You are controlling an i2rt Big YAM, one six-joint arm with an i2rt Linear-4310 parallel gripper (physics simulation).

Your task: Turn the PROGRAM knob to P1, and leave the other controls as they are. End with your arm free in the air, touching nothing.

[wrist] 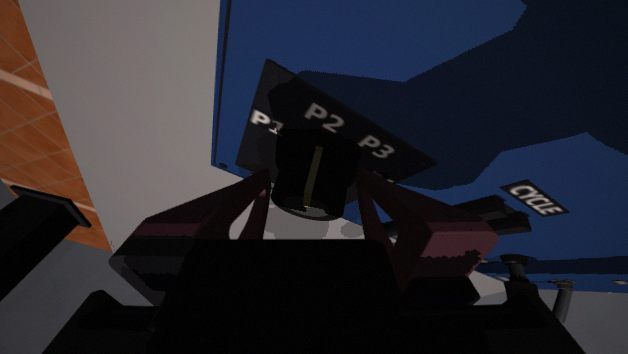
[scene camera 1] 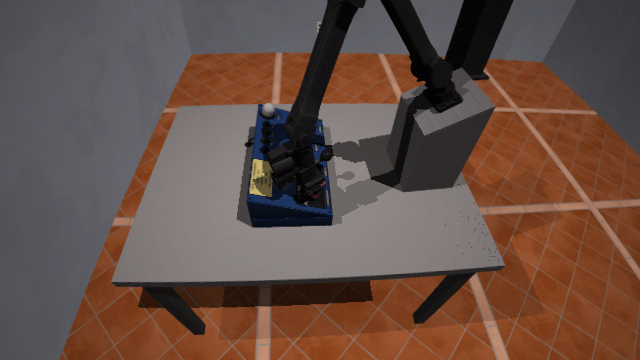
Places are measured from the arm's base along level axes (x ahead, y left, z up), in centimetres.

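Pixels of known places: gripper, between the fingertips: (wrist: 313,176) (scene camera 1: 311,192); arm's base, origin of its link: (scene camera 1: 442,97).
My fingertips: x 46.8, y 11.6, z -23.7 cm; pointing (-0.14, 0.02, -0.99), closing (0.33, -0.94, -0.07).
For each thing: its middle in the pictures, then the offset to it from my fingertips. "spot": a spot on its surface instead.
- black PROGRAM knob, middle of its body: (wrist: 310,188) dz +1.0, dx -0.2, dy +0.0 cm
- blue console, middle of its body: (wrist: 550,205) (scene camera 1: 291,157) dz -1.2, dx +3.1, dy -18.8 cm
- CYCLE label, a spot on its surface: (wrist: 535,198) spot: dz +1.1, dx +4.4, dy -12.7 cm
- lever's black ball, middle of its body: (scene camera 1: 326,155) dz +5.1, dx -7.6, dy -10.8 cm
- yellow card, middle of its body: (scene camera 1: 262,177) dz +4.2, dx +15.1, dy -6.3 cm
- white dome, a spot on its surface: (scene camera 1: 268,110) spot: dz +7.8, dx +8.7, dy -36.9 cm
The black PROGRAM knob (wrist: 317,172) stands on its dark label plate (wrist: 257,145), on the front corner of the blue console (scene camera 1: 292,216) (wrist: 310,35). Its yellow line points toward P2. P1 is left of P2 on the plate, P3 right; P4 is mostly hidden. My gripper (wrist: 313,176) (scene camera 1: 310,192) is partly open, with one reddish finger on each side of the knob. The fingertips are close to the knob's sides; whether they touch it I cannot tell. In the scene view the gripper hides the knob.
The CYCLE label (wrist: 535,198) and its lever slot are right of the knob in the wrist view. The lever's black ball (scene camera 1: 326,153) stands close beside my wrist. A yellow card (scene camera 1: 261,178), several black knobs and a white dome (scene camera 1: 268,110) are on the console. The grey pedestal (scene camera 1: 435,155) carries my arm.
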